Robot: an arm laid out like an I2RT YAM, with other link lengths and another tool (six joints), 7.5 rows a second.
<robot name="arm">
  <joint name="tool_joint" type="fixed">
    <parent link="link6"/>
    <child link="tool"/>
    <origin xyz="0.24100 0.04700 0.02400" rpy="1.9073 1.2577 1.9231"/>
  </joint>
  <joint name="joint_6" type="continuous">
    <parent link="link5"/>
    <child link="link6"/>
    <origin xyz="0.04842 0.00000 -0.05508" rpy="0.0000 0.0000 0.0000"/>
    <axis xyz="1 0 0"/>
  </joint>
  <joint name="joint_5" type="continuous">
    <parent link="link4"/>
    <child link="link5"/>
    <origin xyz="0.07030 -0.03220 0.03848" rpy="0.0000 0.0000 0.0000"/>
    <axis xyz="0 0 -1"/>
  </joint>
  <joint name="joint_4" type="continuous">
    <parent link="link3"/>
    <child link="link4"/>
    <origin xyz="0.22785 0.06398 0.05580" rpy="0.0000 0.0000 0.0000"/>
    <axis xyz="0 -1 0"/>
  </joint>
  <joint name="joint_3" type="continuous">
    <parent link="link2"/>
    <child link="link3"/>
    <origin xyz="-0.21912 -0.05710 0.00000" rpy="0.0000 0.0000 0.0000"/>
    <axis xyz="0 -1 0"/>
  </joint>
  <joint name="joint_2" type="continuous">
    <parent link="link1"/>
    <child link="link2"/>
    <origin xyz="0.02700 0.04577 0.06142" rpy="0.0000 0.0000 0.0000"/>
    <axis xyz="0 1 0"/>
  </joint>
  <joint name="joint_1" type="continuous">
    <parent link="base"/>
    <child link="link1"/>
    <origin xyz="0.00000 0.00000 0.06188" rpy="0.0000 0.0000 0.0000"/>
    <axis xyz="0 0 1"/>
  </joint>
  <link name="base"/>
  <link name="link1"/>
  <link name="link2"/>
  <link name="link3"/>
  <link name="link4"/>
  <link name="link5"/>
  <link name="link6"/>
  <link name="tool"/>
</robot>
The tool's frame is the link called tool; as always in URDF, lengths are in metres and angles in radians. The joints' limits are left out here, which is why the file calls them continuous.
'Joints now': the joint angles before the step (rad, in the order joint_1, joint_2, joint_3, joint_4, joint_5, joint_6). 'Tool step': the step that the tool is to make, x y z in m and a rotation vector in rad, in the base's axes. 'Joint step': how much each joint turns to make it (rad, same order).
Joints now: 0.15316, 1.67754, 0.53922, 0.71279, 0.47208, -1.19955
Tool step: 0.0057, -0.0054, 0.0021, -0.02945, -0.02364, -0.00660
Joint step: 0.00002, 0.04443, -0.00002, 0.07763, 0.01908, -0.03090
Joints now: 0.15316, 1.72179, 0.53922, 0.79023, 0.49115, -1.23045
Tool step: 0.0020, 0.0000, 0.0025, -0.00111, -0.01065, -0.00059
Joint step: 0.00081, 0.00551, 0.00008, 0.01686, 0.00232, -0.00227
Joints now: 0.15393, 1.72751, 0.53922, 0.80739, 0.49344, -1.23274
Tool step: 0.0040, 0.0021, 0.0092, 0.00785, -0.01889, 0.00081
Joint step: 0.00239, -0.01683, 0.00720, -0.00689, -0.00028, 0.00577
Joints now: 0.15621, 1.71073, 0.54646, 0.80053, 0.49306, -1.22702
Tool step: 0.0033, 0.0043, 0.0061, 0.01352, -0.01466, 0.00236
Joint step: 0.00663, -0.00815, 0.00817, -0.00605, 0.00013, 0.01341
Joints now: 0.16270, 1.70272, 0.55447, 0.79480, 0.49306, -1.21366
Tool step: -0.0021, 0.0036, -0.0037, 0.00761, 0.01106, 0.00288
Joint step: 0.00763, -0.00161, 0.00165, -0.01852, 0.00115, 0.01183
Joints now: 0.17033, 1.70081, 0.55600, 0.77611, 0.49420, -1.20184
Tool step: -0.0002, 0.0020, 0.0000, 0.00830, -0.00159, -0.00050
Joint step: 0.00418, -0.00113, 0.00003, -0.00306, 0.00151, 0.01030
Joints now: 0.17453, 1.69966, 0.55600, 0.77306, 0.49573, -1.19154
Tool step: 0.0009, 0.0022, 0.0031, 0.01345, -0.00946, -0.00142
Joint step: 0.00323, -0.00677, -0.00008, -0.00177, 0.00017, 0.01419
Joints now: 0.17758, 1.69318, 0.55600, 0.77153, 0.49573, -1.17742
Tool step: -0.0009, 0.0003, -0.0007, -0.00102, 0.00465, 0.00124
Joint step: 0.00068, -0.00409, 0.00001, -0.00866, -0.00046, -0.00042
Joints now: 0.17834, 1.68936, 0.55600, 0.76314, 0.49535, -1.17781
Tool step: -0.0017, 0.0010, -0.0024, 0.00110, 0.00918, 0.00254
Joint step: 0.00120, -0.00363, -0.00013, -0.01343, -0.00224, 0.00232
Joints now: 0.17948, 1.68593, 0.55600, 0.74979, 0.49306, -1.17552
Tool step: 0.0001, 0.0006, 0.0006, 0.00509, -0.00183, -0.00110
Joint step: 0.00083, -0.00219, 0.00028, -0.00248, 0.00005, 0.00575
